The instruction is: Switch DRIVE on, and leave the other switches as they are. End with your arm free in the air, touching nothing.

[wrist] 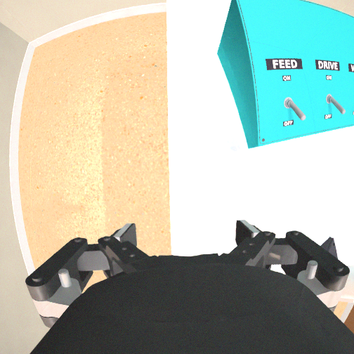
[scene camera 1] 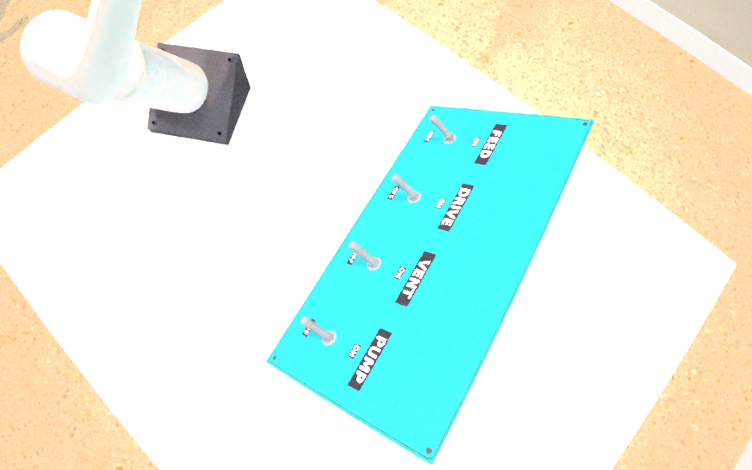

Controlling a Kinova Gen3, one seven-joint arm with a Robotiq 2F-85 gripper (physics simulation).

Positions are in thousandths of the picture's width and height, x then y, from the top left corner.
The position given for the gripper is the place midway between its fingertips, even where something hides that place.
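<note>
The gripper (wrist: 524,660) is visible in the scene, and so is a cyan panel (scene camera 1: 543,712).
</note>
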